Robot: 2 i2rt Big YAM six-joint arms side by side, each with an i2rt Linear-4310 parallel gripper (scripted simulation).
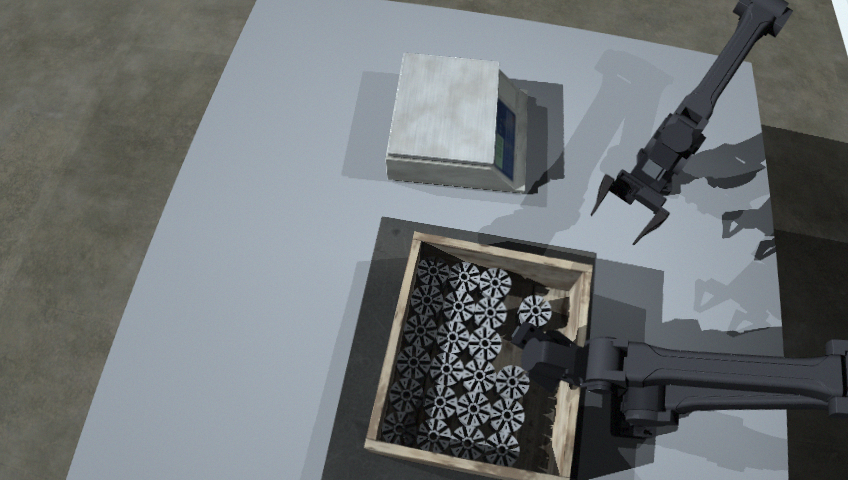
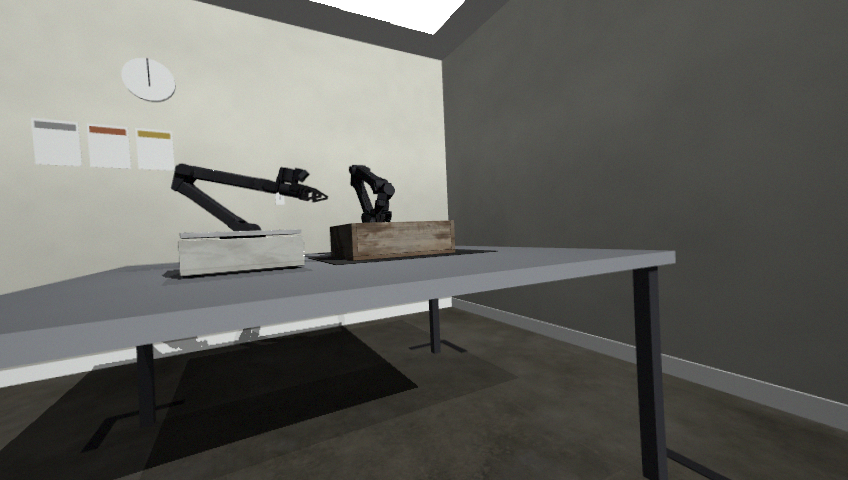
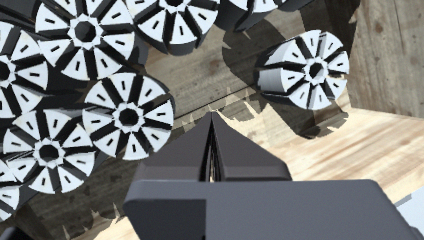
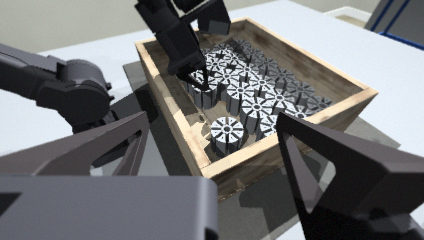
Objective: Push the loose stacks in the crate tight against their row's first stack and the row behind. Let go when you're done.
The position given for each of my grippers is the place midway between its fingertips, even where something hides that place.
In view: my left gripper [image 3: 211, 119], my right gripper [image 1: 612, 229], a wooden crate [image 1: 566, 285], a stack [image 1: 525, 313], a stack [image 1: 514, 392] and a stack [image 1: 500, 409].
The wooden crate shows as well in image 2 [image 2: 356, 241], in image 3 [image 3: 364, 134] and in image 4 [image 4: 191, 127]. My left gripper is seen too in image 4 [image 4: 206, 90]. My right gripper shows as well in image 4 [image 4: 212, 118].
